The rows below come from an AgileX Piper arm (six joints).
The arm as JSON. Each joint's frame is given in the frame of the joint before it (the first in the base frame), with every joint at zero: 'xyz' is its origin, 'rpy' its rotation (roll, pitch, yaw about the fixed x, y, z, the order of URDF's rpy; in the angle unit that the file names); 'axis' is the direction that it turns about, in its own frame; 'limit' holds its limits. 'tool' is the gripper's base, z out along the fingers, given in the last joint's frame.
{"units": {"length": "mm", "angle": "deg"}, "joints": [
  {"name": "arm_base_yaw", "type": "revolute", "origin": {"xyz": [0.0, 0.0, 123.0], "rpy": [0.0, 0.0, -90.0]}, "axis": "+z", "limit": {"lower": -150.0, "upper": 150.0}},
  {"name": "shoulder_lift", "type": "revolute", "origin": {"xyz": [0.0, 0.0, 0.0], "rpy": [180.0, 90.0, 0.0]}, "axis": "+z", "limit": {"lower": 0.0, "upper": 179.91}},
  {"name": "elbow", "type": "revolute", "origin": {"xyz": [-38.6, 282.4, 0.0], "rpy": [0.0, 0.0, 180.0]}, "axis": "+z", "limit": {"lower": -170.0, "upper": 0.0}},
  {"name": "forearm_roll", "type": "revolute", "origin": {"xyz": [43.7, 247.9, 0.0], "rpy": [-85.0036, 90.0, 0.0]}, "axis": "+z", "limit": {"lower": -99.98, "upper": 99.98}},
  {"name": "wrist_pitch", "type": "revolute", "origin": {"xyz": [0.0, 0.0, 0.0], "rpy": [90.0, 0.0, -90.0]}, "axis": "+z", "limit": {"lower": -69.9, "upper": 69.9}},
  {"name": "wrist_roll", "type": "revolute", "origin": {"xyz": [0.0, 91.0, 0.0], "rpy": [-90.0, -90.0, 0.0]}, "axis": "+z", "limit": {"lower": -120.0, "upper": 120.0}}
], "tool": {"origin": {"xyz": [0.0, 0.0, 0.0], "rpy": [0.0, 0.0, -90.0]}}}
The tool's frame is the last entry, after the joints.
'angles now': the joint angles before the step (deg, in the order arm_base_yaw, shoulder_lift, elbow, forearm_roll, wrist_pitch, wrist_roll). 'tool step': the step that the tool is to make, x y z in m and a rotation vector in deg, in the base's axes. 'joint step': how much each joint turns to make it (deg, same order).
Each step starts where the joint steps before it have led.
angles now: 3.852, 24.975, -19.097, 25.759, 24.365, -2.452
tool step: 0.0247, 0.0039, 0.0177, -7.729, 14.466, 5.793
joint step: 0.004, 12.296, -10.494, -6.719, 14.276, -0.267
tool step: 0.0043, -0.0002, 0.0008, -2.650, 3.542, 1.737
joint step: 0.001, 2.395, -1.855, -1.854, 3.515, -0.838
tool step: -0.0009, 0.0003, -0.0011, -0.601, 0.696, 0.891
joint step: -0.024, 0.054, 0.012, 0.097, 0.900, -0.952
